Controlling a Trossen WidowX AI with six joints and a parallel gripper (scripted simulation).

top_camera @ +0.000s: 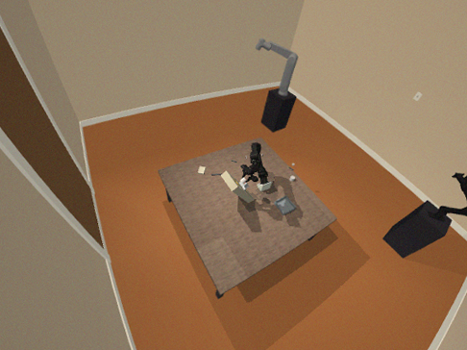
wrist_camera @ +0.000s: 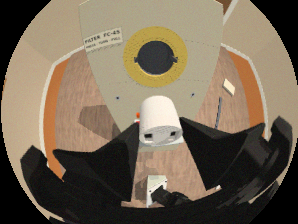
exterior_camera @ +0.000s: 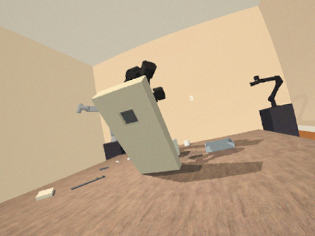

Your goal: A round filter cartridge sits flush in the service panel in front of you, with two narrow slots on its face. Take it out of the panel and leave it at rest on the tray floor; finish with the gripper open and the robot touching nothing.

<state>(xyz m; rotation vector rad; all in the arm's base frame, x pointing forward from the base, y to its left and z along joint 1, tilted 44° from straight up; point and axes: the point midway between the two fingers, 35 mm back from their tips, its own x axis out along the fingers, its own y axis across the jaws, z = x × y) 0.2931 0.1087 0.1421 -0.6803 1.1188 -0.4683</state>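
The grey tray is 32 cm behind my gripper tip, 30 cm to the left of it and 25 cm below it. Also, from my gripper tip: round filter cartridge: right at my gripper tip; then cream block: 14 cm ahead, 46 cm to the right, 25 cm below; then cream service panel: 4 cm ahead, 7 cm below.
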